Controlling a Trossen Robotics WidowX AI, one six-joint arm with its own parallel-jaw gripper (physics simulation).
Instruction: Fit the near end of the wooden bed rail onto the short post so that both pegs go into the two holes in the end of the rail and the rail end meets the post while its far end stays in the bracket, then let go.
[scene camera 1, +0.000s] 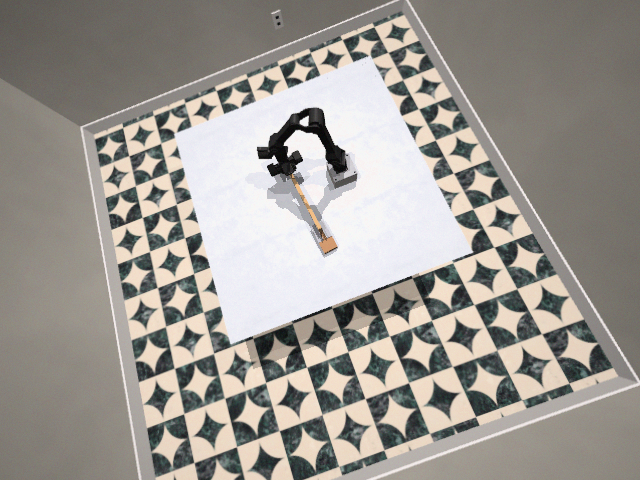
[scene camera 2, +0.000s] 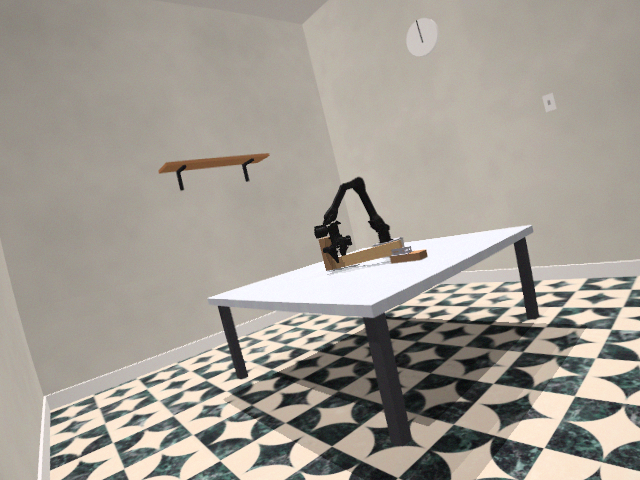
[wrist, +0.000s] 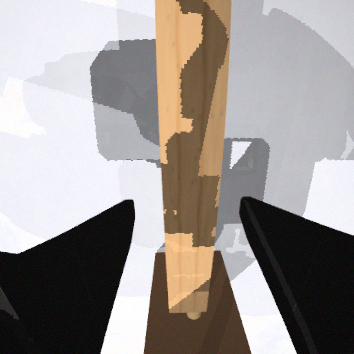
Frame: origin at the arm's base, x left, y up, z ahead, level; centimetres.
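Seen in the pictures: gripper, fingertip midpoint: (scene camera 2: 341, 261) (wrist: 187, 206); arm's base, link origin: (scene camera 1: 340, 166) (scene camera 2: 385, 241).
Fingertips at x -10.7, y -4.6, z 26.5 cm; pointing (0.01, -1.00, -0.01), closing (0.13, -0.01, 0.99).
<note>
Pixels of each thing's top centre, then the offset from my fingertips to it. "spot": a spot on its surface instead. Level surfaces: height alone.
- long wooden rail, top centre: (scene camera 2: 364, 245) (scene camera 1: 300, 192) dy +6.6, dx +17.5, dz -2.5 cm
- brown post, surface spot: (wrist: 197, 335) spot: dy +3.1, dx -5.6, dz +1.1 cm
- clear bracket, top centre: (scene camera 2: 400, 247) (scene camera 1: 320, 230) dy +3.1, dx +38.9, dz -5.3 cm
- orange-brown block, top centre: (scene camera 2: 407, 252) (scene camera 1: 323, 236) dy +0.1, dx +41.9, dz -5.7 cm
- round peg, surface spot: (wrist: 194, 316) spot: dy +2.2, dx -5.4, dz +1.0 cm
- white table, surface height: dy -3.4 cm
The long wooden rail (scene camera 1: 310, 209) (scene camera 2: 372, 252) (wrist: 192, 100) runs from the brown post (scene camera 2: 324, 253) (wrist: 197, 335) to the clear bracket (scene camera 2: 401, 250) on an orange-brown block (scene camera 1: 327, 244) (scene camera 2: 408, 256). Its far end is at the bracket; how it sits there is too small to tell. In the wrist view the near end lies over part of the post, with a round peg (wrist: 194, 316) showing at its edge. I cannot tell if either peg is in a hole; the other peg is not visible. My gripper (scene camera 1: 291, 173) (scene camera 2: 339, 255) (wrist: 187, 206) is open, one finger on each side of the rail, apart from it.
The arm's grey base (scene camera 1: 342, 176) stands beside the rail on the white table (scene camera 1: 268, 289) (scene camera 2: 299, 294). The arm arches from it to the near end of the rail. Shadows of the arm fall across the table and rail. A wall shelf (scene camera 2: 214, 162) hangs behind.
</note>
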